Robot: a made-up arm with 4 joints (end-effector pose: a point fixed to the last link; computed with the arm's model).
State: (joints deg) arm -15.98 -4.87 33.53 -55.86
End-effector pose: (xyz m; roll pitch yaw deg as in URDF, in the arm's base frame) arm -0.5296 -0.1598 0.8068 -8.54 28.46 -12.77
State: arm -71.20 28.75 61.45 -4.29
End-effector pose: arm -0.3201 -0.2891 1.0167 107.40 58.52 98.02
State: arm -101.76 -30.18 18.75 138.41
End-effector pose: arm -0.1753 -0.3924 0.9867 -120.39 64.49 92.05
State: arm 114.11 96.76 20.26 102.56
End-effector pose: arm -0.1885 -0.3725 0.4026 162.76 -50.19 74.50
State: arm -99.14 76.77 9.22 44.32
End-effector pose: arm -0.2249 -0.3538 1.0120 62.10 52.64 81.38
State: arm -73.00 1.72 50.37 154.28
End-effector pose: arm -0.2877 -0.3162 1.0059 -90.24 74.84 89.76
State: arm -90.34 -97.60 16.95 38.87
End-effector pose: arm -0.2194 -0.3864 1.0021 -138.08 62.14 42.56
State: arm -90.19 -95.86 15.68 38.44
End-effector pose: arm -0.2202 -0.3871 1.0015 -135.79 62.06 43.95
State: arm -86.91 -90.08 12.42 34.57
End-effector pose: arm -0.2374 -0.3821 1.0023 -131.68 61.08 42.33
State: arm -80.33 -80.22 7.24 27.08
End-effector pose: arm -0.2727 -0.3700 1.0015 -125.49 58.53 37.76
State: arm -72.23 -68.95 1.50 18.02
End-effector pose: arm -0.3167 -0.3531 0.9942 -118.18 54.30 32.40
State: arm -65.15 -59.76 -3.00 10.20
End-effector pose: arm -0.3544 -0.3370 0.9820 -111.74 49.79 28.25
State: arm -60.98 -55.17 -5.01 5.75
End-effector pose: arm -0.3756 -0.3269 0.9728 -108.47 46.97 25.75
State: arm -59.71 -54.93 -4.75 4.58
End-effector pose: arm -0.3816 -0.3234 0.9705 -108.54 46.30 24.39
